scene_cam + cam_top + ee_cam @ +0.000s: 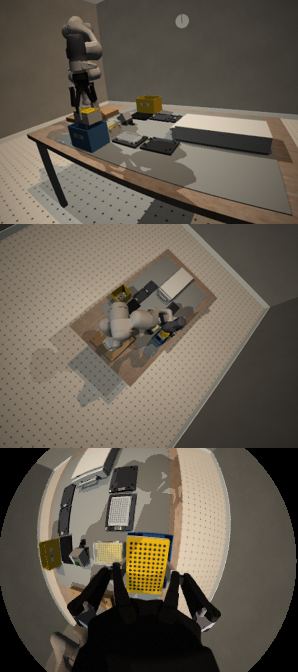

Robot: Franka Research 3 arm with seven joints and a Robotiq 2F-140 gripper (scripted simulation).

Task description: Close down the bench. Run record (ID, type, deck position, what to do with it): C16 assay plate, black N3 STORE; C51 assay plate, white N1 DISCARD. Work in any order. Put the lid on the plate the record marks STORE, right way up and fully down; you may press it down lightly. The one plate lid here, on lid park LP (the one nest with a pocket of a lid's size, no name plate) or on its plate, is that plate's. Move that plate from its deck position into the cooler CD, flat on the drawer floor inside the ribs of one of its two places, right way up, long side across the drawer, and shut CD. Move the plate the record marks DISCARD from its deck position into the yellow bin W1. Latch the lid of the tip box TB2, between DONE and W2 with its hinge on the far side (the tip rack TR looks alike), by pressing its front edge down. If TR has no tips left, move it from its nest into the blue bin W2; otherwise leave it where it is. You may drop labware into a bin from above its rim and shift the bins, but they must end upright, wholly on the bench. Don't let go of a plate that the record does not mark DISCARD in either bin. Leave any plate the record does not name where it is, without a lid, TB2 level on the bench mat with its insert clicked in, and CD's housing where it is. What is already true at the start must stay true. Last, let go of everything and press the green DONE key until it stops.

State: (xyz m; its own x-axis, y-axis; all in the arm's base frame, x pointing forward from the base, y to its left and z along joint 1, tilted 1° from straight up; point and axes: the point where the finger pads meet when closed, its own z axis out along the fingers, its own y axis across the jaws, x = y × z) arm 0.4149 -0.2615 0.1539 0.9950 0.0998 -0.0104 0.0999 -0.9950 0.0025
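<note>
The blue bin W2 is 15 cm below my hand, 1 cm to the right of it and 1 cm behind it. Also, from my hand: tip box TB2: 15 cm to the left, 14 cm below, 2 cm behind; then tip rack TR: 1 cm to the right, 1 cm below, 1 cm behind; then tip box lid: 15 cm to the left, 13 cm below, 2 cm behind.
</note>
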